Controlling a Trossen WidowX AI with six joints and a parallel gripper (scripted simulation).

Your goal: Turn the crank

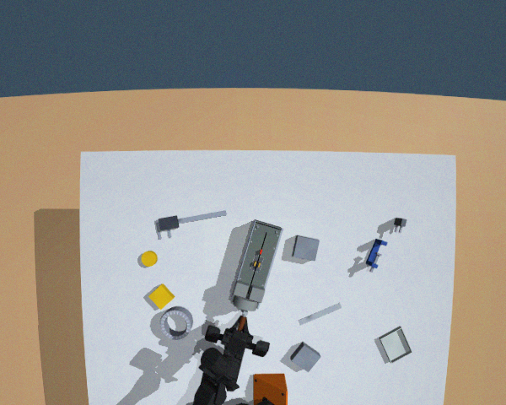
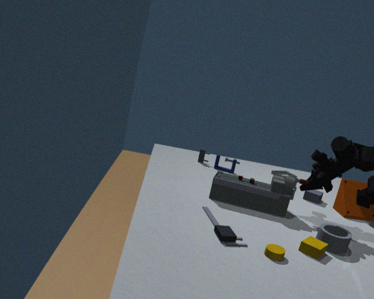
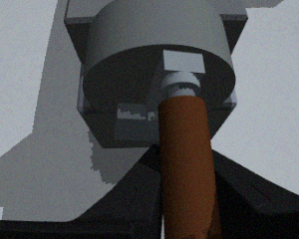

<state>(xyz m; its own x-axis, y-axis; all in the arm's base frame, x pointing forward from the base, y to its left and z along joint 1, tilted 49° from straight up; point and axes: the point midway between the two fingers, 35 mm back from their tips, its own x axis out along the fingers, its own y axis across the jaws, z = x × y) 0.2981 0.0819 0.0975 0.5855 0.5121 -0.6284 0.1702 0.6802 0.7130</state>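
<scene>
Now: the brown crank handle 2 cm behind my gripper tip and 3 cm above it. The rest, counted from my gripper tip: flat grey bar: 1 cm ahead, 26 cm to the right, 9 cm below; red pointer: 21 cm ahead, 3 cm to the right, 1 cm below; yellow block: 28 cm to the left, 8 cm below.
</scene>
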